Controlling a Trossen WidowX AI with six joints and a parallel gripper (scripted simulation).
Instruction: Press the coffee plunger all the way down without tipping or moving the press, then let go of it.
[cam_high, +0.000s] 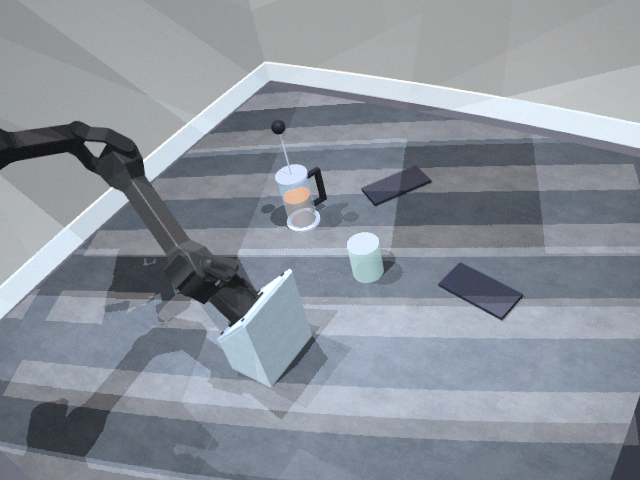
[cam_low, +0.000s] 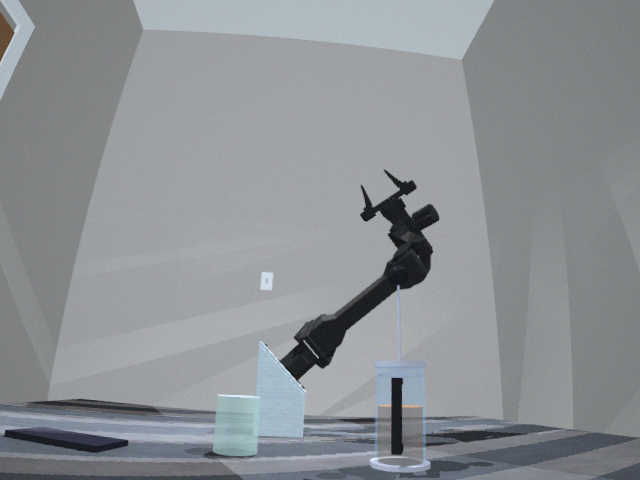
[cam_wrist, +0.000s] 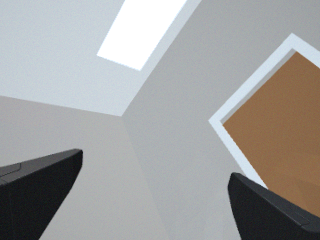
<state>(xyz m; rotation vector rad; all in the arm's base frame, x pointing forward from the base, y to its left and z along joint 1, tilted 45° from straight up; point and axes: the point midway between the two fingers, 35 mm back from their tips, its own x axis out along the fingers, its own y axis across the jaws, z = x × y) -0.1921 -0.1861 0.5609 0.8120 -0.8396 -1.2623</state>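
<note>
Right now the coffee press is 570 mm below my gripper tip, 490 mm ahead of it and 140 mm to the right of it.
</note>
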